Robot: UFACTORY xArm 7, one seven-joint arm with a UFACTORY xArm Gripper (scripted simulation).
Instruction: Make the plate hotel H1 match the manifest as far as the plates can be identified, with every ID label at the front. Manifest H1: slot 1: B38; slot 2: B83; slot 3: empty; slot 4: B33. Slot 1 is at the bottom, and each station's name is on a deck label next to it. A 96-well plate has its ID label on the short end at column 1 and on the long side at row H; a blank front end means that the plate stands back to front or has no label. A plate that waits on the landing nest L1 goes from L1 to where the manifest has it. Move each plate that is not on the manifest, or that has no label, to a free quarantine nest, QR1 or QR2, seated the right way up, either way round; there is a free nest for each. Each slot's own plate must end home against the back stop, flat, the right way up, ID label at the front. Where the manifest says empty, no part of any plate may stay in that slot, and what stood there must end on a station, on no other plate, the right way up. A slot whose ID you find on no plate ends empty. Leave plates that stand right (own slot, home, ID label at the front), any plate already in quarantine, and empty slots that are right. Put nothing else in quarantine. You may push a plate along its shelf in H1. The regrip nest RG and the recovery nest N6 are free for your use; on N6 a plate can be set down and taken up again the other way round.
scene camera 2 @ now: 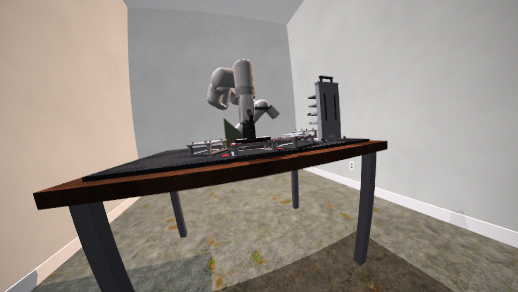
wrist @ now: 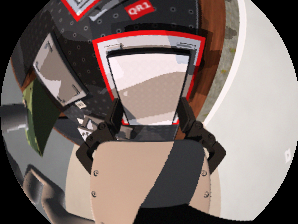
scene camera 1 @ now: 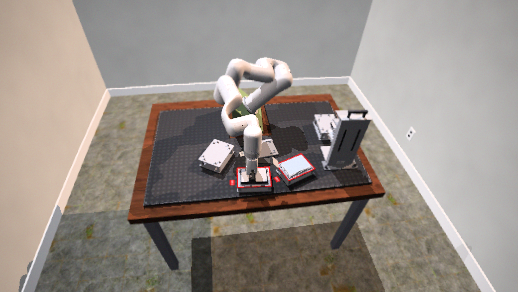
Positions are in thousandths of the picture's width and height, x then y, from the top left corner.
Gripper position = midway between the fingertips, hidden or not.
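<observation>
My gripper (scene camera 2: 482,478) (wrist: 502,467) visible.
</observation>
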